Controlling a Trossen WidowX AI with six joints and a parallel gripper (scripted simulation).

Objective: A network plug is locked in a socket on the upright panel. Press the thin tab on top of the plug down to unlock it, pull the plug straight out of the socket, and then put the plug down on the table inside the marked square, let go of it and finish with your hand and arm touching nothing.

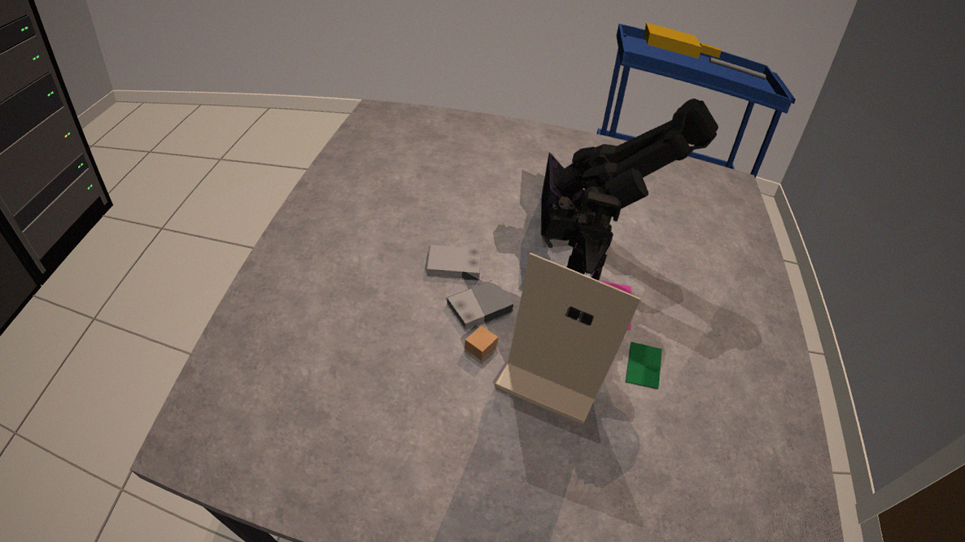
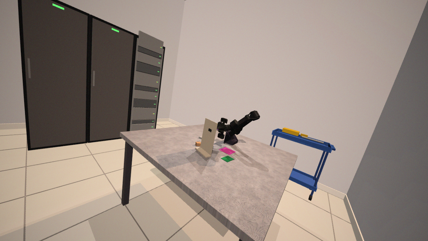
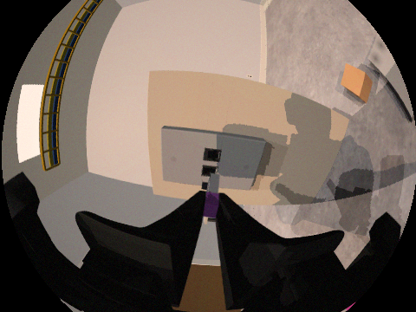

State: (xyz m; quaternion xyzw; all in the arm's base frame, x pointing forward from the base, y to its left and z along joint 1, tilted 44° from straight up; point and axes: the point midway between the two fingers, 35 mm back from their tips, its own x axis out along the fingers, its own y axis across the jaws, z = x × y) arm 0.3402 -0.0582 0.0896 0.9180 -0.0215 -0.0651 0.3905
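Right now the beige upright panel is 90 mm ahead of my gripper tip, 80 mm below it and 20 mm to the right of it.
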